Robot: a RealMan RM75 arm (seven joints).
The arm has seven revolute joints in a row. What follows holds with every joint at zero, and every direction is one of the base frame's.
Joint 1 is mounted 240.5 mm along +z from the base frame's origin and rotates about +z.
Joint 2 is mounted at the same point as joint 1 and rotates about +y.
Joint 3 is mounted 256 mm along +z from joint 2 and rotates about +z.
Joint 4 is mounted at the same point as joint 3 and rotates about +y.
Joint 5 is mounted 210 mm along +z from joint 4 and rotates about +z.
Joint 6 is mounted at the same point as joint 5 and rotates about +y.
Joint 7 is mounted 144 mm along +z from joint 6 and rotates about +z.
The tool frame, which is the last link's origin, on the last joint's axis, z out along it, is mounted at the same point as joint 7; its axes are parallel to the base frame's.
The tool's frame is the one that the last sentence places.
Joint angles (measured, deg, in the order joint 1, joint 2, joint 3, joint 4, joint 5, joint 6, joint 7), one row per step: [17.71 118.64 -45.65 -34.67 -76.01 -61.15 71.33]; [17.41 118.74 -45.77 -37.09 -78.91 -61.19 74.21]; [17.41 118.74 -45.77 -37.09 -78.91 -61.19 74.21]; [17.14 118.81 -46.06 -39.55 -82.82 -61.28 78.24]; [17.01 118.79 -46.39 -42.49 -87.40 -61.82 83.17]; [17.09 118.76 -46.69 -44.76 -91.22 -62.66 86.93]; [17.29 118.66 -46.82 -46.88 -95.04 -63.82 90.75]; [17.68 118.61 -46.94 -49.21 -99.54 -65.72 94.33]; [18.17 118.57 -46.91 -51.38 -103.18 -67.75 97.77]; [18.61 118.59 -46.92 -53.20 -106.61 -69.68 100.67]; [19.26 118.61 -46.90 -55.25 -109.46 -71.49 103.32]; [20.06 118.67 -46.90 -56.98 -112.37 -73.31 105.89]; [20.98 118.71 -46.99 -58.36 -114.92 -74.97 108.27]
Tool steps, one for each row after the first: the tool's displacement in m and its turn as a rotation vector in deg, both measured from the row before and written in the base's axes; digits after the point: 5 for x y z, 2 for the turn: [-0.00273 0.00077 0.00233 -1.50 -0.65 0.24]; [0.00000 0.00000 0.00000 0.00 0.00 0.00]; [-0.00228 0.00006 0.00029 -2.51 -0.50 -0.26]; [-0.00387 0.00072 0.00130 -2.97 -0.56 -0.19]; [-0.00414 0.00070 0.00027 -2.65 -0.69 0.09]; [-0.00395 0.00053 0.00068 -2.69 -0.60 -0.06]; [-0.00544 0.00007 -0.00050 -3.39 -1.25 0.47]; [-0.00599 0.00048 0.00072 -2.85 -0.69 0.30]; [-0.00453 -0.00051 -0.00048 -2.79 -0.88 0.06]; [-0.00653 0.00141 0.00150 -2.15 -0.88 0.36]; [-0.00620 0.00127 0.00016 -2.33 -0.91 0.14]; [-0.00623 0.00169 -0.00040 -2.19 -0.77 0.04]
